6 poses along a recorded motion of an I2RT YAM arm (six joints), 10 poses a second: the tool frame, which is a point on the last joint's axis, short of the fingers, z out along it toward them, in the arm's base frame.
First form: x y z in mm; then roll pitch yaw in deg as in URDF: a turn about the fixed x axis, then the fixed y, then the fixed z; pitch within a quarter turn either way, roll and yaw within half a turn.
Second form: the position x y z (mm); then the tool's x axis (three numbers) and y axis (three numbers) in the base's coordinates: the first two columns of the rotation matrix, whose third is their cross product. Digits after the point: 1 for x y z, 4 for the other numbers.
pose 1, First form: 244.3 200.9 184.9 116.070 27.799 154.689
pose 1, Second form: 244.3 200.9 184.9 -0.7997 0.3782 -0.4664 -0.1908 0.5764 0.7946
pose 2, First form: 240.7 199.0 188.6 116.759 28.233 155.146
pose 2, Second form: 240.7 199.0 188.6 -0.7994 0.3703 -0.4731 -0.1940 0.5861 0.7867
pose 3, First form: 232.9 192.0 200.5 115.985 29.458 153.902
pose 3, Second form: 232.9 192.0 200.5 -0.7819 0.3830 -0.4918 -0.2043 0.5879 0.7827
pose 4, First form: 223.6 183.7 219.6 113.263 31.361 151.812
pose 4, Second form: 223.6 183.7 219.6 -0.7526 0.4034 -0.5204 -0.2349 0.5740 0.7845
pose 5, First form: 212.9 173.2 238.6 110.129 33.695 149.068
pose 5, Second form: 212.9 173.2 238.6 -0.7137 0.4277 -0.5548 -0.2699 0.5629 0.7812
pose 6, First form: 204.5 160.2 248.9 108.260 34.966 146.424
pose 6, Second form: 204.5 160.2 248.9 -0.6828 0.4532 -0.5731 -0.2801 0.5620 0.7782
